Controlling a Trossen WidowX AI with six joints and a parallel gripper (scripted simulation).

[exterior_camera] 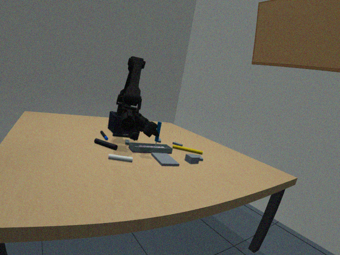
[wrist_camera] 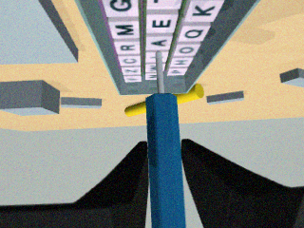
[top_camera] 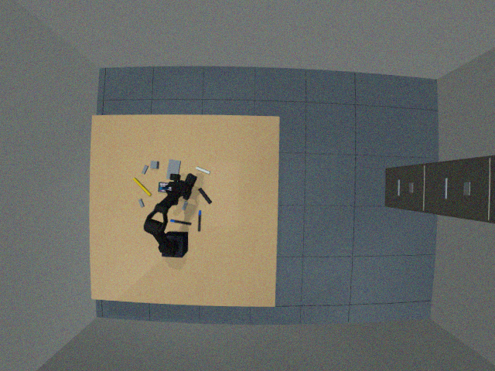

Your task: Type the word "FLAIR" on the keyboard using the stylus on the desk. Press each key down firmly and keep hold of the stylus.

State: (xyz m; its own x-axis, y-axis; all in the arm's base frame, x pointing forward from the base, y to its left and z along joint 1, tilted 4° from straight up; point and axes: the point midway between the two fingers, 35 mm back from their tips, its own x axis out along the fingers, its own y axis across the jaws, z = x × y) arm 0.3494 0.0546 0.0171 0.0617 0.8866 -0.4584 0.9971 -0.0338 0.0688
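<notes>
Now: the grey pad 12 cm ahead of my gripper tip, 7 cm below it and 1 cm to the right of it. From my gripper tip the other things lie so: yellow cylinder: 19 cm to the left, 7 cm below, 1 cm behind; then small grey block: 11 cm behind, 10 cm to the right, 7 cm below; then blue stylus: 2 cm below.
</notes>
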